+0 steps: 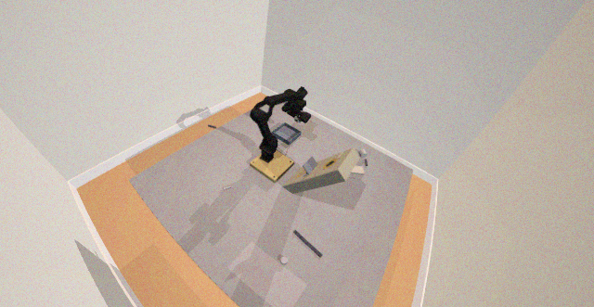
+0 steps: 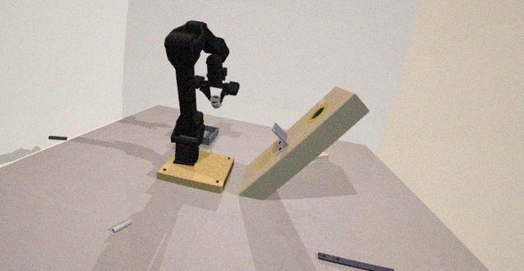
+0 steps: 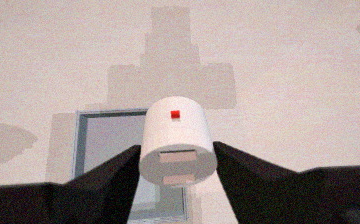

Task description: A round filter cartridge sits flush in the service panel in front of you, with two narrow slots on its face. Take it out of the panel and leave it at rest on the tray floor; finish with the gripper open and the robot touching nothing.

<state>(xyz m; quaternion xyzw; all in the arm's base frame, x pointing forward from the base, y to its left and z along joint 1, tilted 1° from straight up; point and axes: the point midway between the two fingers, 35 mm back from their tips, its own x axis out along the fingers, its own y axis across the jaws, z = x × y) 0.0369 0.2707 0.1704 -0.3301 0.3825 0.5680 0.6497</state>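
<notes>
Right now my gripper tip is 60 mm past the tray and 160 mm above it. Round my gripper tip: filter cartridge: right at my gripper tip; service panel: 290 mm ahead, 330 mm to the right.
</notes>
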